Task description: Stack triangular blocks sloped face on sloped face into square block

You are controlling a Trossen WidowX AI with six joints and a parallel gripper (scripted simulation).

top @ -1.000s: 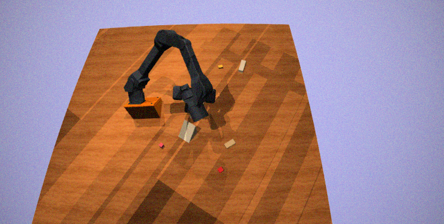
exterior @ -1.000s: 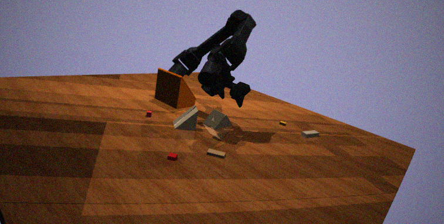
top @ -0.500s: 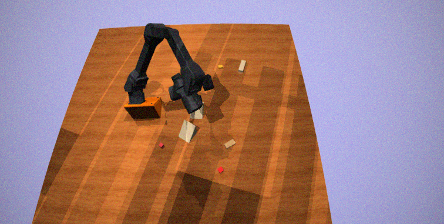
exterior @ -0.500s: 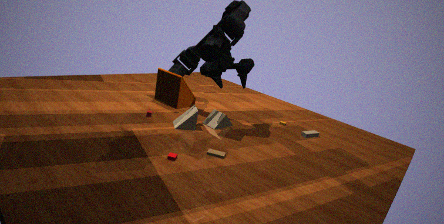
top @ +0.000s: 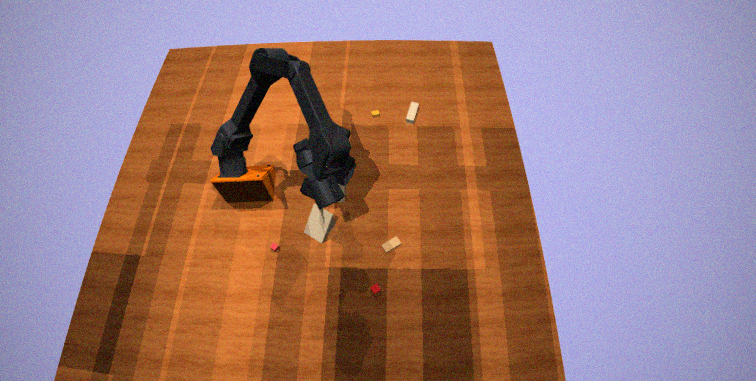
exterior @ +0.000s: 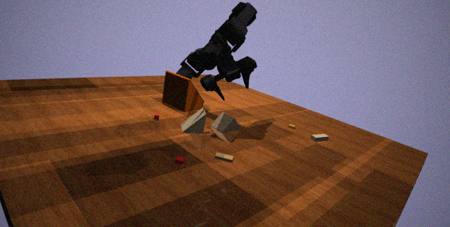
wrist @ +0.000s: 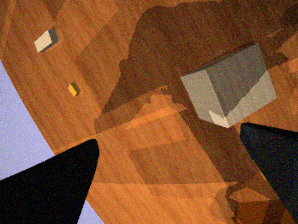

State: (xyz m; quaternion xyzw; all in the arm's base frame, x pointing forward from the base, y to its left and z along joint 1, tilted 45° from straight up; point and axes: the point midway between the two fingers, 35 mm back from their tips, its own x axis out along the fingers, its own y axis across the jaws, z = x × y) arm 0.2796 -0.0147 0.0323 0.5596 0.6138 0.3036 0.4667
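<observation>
Now: the triangular block 10 mm behind my gripper tip, 10 mm to the right of it and 100 mm below it. The rest, counted from my gripper tip: tan bar 160 mm ahead, 180 mm to the right, 120 mm below; then yellow piece 100 mm ahead, 260 mm to the left, 120 mm below.
</observation>
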